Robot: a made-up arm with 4 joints. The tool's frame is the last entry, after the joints.
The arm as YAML. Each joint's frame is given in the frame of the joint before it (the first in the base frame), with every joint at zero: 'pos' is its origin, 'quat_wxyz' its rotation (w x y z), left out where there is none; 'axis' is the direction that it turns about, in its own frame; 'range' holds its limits. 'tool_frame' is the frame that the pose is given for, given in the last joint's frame.
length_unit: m
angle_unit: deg
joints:
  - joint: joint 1
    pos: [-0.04, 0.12, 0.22]
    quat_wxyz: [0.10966, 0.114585, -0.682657, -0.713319]
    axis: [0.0, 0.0, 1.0]
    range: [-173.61, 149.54]
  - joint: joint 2
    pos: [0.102, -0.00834, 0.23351]
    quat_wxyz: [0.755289, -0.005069, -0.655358, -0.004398]
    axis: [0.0, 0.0, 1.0]
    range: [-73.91, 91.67]
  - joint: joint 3
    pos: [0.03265, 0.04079, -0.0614]
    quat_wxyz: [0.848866, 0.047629, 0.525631, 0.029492]
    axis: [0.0, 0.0, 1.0]
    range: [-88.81, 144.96]
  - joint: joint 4
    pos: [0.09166, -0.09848, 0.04]
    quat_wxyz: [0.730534, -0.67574, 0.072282, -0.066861]
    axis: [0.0, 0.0, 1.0]
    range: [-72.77, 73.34]
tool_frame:
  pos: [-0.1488, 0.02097, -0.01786]
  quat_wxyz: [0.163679, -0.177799, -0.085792, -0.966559]
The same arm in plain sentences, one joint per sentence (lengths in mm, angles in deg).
The arm has four revolute joints in a row. What follows holds with every joint at zero, and every direction is one of the base frame's.
Joint 1 lies 40 mm along -x and 120 mm along +y and 220 mm along +z from the base frame's origin and turns about the direction (-0.313191, 0.948774, 0.041699), from -173.61 to 149.54 deg.
Joint 2 lies 170 mm along -x and 190 mm along +y from joint 1 and turns about the direction (0.895974, 0.442887, 0.032899), from -73.91 to 91.67 deg.
Joint 3 lies 70 mm along -x and 40 mm along +z from joint 2 and turns about +y, from -88.81 to 144.96 deg.
Joint 4 lies 100 mm along -x and 40 mm along +y and 90 mm along -z from joint 3 and turns about the direction (-0.108902, 0.076302, 0.99112), from -72.77 to 73.34 deg.
The tool frame, which is the frame that the pose is given for, lies 150 mm along +x and 20 mm along -y from joint 4; its axes are the base frame's turned by roll -0.19, pitch -26.22 and yaw 21.37 deg (as in URDF: about the fixed x, then y, then z).

